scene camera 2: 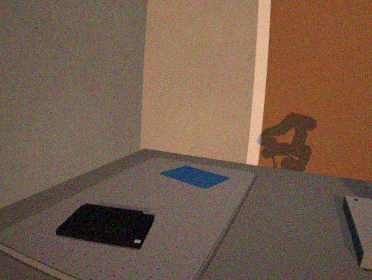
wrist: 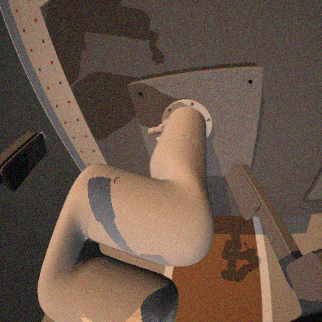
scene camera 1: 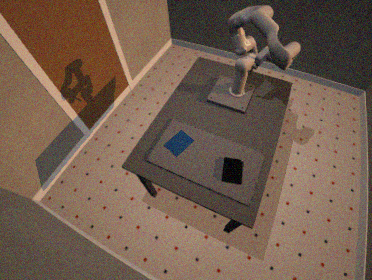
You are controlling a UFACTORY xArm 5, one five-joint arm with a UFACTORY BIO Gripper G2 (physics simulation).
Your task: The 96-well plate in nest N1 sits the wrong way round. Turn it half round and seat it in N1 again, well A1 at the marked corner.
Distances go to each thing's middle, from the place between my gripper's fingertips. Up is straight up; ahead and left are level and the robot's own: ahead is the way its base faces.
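My hand is 27 cm above the black 96-well plate [scene camera 2: 110,220], 66 cm short of it and 3 cm to the left of it. Black nest N1 [scene camera 2: 144,227]: 28 cm below my hand, 66 cm ahead of it, 3 cm to the right of it. Flat blue rectangle [scene camera 2: 204,179]: far below my hand, far ahead of it, far to the right of it.
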